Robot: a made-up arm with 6 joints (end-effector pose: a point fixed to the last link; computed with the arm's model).
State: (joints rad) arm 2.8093 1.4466 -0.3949 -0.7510 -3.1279 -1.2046
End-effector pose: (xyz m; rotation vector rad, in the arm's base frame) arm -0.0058 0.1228 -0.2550 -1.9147 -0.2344 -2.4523
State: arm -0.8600 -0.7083 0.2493 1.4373 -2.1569 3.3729
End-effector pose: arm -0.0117 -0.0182 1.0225 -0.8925 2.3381 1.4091
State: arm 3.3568 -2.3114 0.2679 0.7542 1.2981 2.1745
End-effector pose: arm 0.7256 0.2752 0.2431 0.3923 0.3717 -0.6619
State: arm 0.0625 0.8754 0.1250 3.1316 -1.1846 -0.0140
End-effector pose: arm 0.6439 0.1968 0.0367 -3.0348 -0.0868 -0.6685
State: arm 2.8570 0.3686 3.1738 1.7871 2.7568 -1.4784
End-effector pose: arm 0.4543 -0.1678 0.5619 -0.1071 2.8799 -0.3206
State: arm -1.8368 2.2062 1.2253 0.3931 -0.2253 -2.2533
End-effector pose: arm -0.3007 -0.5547 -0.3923 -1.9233 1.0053 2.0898
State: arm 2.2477 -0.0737 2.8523 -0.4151 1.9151 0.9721
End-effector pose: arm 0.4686 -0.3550 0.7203 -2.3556 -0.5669 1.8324
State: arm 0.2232 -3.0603 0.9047 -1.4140 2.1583 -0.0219
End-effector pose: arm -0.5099 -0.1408 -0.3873 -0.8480 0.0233 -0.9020
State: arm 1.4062 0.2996 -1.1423 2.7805 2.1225 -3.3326
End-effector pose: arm -0.1084 0.2394 -0.0396 1.4644 -2.3896 0.4824
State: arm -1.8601 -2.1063 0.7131 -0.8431 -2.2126 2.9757
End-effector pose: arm 0.1200 0.7674 0.3699 1.9231 -1.4499 -0.1462
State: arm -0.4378 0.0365 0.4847 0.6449 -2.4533 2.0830
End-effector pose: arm 0.3893 -0.3201 0.8701 -0.7884 1.9802 1.2254
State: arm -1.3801 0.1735 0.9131 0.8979 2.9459 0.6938
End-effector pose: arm -0.0208 -0.4060 1.0096 1.9238 1.8798 -0.6791
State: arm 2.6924 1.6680 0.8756 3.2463 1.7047 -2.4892
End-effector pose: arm -0.6931 0.1617 -0.2176 2.5408 -0.1648 -0.9451
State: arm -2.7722 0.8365 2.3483 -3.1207 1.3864 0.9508
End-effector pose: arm -0.1888 -0.2406 1.0097 0.3641 -2.5468 -1.2776
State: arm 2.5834 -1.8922 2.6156 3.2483 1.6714 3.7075
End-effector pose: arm 0.2754 -0.3551 -0.4228 2.4088 -0.6662 0.2052
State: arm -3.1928 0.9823 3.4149 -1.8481 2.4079 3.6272
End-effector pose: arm 0.0830 -0.0471 0.8895 -0.2007 0.6279 2.1975
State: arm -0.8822 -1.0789 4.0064 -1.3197 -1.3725 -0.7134
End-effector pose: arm -0.1569 0.1295 -0.2141 -2.6639 -1.1313 0.5692
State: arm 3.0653 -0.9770 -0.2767 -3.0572 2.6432 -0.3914
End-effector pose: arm -0.2070 -0.1403 0.7629 0.4779 1.1684 -0.3098
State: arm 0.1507 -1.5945 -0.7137 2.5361 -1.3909 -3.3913
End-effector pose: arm -0.0261 0.1259 0.7250 1.0333 -2.1671 0.1558
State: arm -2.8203 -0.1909 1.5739 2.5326 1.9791 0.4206
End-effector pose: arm 0.2835 -0.0407 1.0778 1.3859 -2.6574 -0.9004
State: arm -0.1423 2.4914 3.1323 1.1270 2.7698 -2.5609
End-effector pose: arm 0.5452 -0.1459 0.4470 -0.4490 0.5899 2.4611
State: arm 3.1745 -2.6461 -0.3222 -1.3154 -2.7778 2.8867
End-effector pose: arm 0.4258 0.0535 0.4875 -0.9123 2.2874 1.1356
